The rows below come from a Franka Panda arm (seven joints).
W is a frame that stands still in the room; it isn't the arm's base.
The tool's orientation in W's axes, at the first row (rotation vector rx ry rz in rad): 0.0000 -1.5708 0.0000
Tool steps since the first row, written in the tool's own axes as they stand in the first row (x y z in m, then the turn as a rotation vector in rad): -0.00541 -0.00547 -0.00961 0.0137 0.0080 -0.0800; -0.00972 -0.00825 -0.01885 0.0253 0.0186 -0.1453; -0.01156 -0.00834 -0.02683 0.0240 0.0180 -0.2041; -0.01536 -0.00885 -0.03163 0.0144 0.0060 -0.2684; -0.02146 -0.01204 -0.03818 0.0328 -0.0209 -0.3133; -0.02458 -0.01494 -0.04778 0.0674 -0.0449 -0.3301; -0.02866 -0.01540 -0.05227 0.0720 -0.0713 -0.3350; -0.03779 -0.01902 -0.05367 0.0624 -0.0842 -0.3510; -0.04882 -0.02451 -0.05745 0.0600 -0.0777 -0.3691; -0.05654 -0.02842 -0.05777 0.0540 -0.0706 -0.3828; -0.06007 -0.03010 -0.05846 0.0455 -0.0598 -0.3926; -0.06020 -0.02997 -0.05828 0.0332 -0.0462 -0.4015; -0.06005 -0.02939 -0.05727 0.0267 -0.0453 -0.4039
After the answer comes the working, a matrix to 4 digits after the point.
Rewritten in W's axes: 0.00961 -0.00547 -0.00541 0.0800 0.0080 0.0137; 0.01885 -0.00825 -0.00972 0.1453 0.0186 0.0253; 0.02683 -0.00834 -0.01156 0.2041 0.0180 0.0240; 0.03163 -0.00885 -0.01536 0.2684 0.0060 0.0144; 0.03818 -0.01204 -0.02146 0.3133 -0.0209 0.0328; 0.04778 -0.01494 -0.02458 0.3301 -0.0449 0.0674; 0.05227 -0.01540 -0.02866 0.3350 -0.0713 0.0720; 0.05367 -0.01902 -0.03779 0.3510 -0.0842 0.0624; 0.05745 -0.02451 -0.04882 0.3691 -0.0777 0.0600; 0.05777 -0.02842 -0.05654 0.3828 -0.0706 0.0540; 0.05846 -0.03010 -0.06007 0.3926 -0.0598 0.0455; 0.05828 -0.02997 -0.06020 0.4015 -0.0462 0.0332; 0.05727 -0.02939 -0.06005 0.4039 -0.0453 0.0267
The tool's axes in the first row as the columns of a matrix, in W's axes (rounded; the answer above uses it unrounded):
0.0000 0.0000 -1.0000
0.0000 1.0000 0.0000
1.0000 0.0000 0.0000

